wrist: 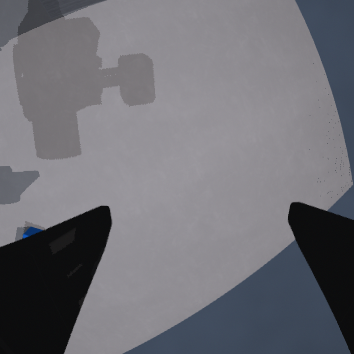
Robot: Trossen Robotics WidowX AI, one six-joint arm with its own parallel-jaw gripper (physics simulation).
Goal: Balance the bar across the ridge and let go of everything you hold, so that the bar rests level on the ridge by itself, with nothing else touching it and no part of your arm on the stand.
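Places are measured from the arm's base along level axes (x ahead, y left, z up), in metres.
Pixels of known places: gripper, fingertip midpoint: (200, 213).
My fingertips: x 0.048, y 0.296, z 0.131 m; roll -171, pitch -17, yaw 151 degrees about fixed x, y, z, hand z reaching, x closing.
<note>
Behind a point stands the place of what it marks.
My gripper (200, 213) @(z 0.131, x 0.048, y 0.296 m) is open, its two black fingers wide apart at the lower left and lower right of the wrist view, over a light grey round surface. No object shows between the fingers. The bar, the ridge and the stand do not show in this view.
A blue block (33, 232) @(z -0.113, x 0.260, y 0.296 m) shows in small part at the left, mostly hidden behind the left finger. The grey table top (210, 135) @(z -0.132, x -0.082, y 0.321 m) ends in a curved edge at the right and lower right, with dark blue beyond. Shadows of the arm lie at the upper left.
</note>
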